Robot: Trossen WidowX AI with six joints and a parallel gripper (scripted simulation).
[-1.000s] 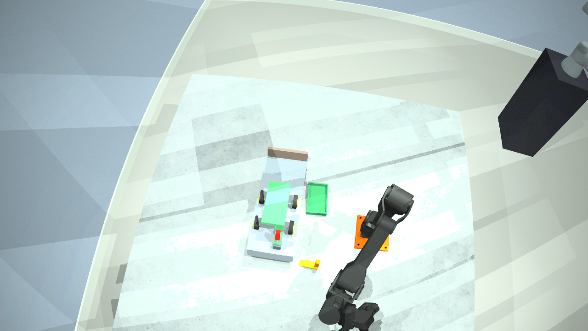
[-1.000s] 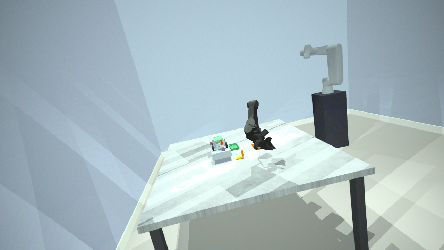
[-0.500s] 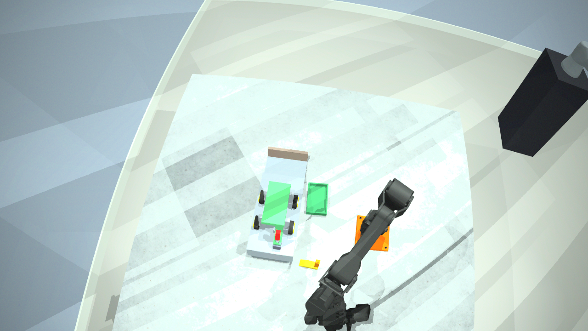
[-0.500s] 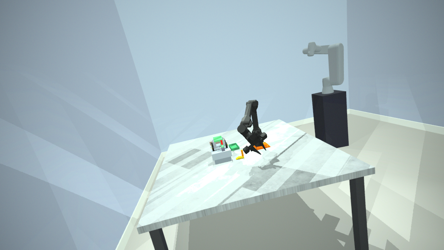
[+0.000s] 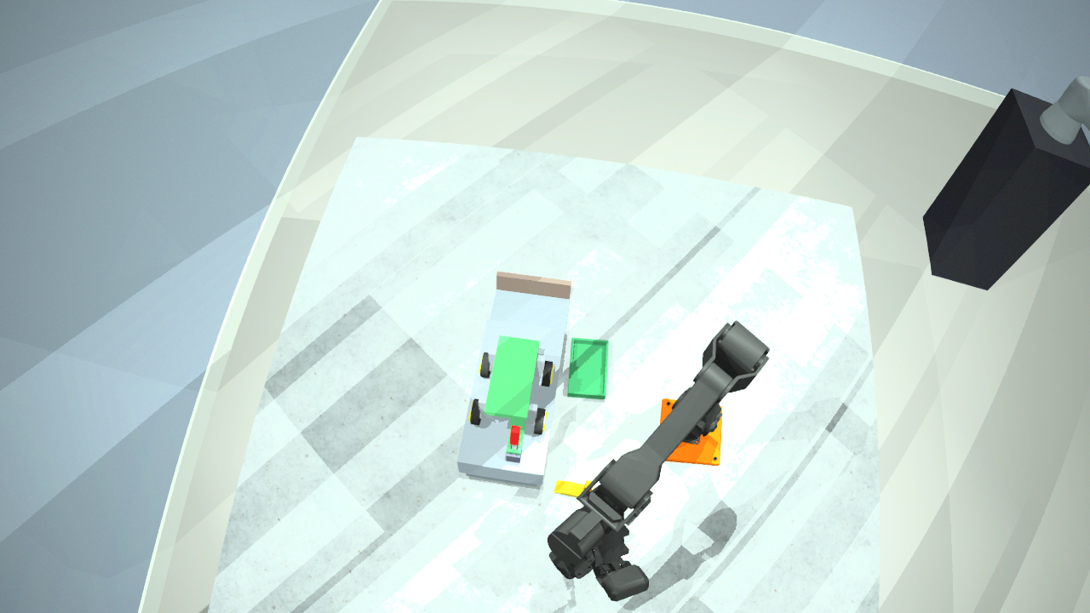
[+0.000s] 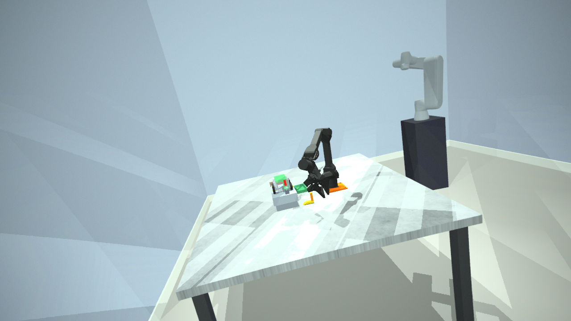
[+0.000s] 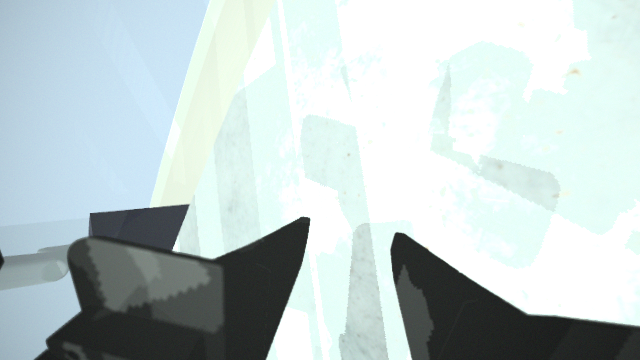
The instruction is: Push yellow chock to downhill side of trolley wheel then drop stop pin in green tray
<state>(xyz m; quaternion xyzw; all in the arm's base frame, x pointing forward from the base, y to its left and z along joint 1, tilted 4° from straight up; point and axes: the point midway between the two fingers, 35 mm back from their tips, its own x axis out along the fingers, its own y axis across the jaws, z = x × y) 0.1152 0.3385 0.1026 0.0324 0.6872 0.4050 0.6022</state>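
My gripper tip is 8 cm short of the yellow chock, 19 cm to the left of it and 8 cm above it. From my gripper tip the other things lie so: red-headed stop pin (20 cm ahead, 22 cm to the right, 2 cm above); then green-topped trolley (23 cm ahead, 32 cm to the right); then grey ramp block (23 cm ahead, 33 cm to the right, 6 cm below).
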